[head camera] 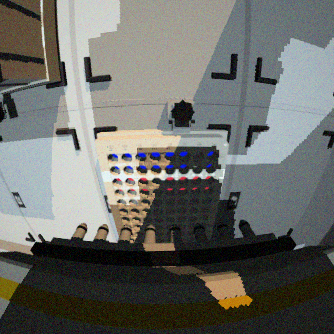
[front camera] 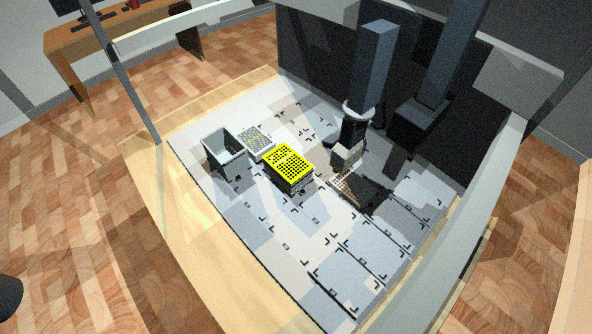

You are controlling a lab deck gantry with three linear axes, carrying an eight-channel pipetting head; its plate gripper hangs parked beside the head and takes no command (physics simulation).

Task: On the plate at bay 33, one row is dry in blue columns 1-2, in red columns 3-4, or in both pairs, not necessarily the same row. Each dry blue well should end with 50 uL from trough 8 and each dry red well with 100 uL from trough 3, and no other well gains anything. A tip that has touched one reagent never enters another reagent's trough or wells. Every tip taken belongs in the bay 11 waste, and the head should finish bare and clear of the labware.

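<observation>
The bay 33 plate (front camera: 342,183) (head camera: 120,137) is partly in shadow. Blue shows in columns 1-2; the seventh well from the left looks dark in both. Red shows in columns 3-4 on the right; glare and shadow obscure several left wells. The pipetting head (front camera: 346,156) (head camera: 162,240) is above and beside the plate; its eight nozzles show no long tips. The yellow tip rack (front camera: 287,162) stands mid-deck, its side at the upper left of the head view. The grey open waste bin (front camera: 225,150) is at left. I cannot tell the parked plate gripper's state.
A low grey grid-topped labware (front camera: 255,142) stands between the bin and the yellow rack; its contents are unclear. A dark box on a second column (front camera: 422,117) hangs behind the head. Black corner marks line the deck bays. A pale rail (front camera: 450,245) borders the deck's right side.
</observation>
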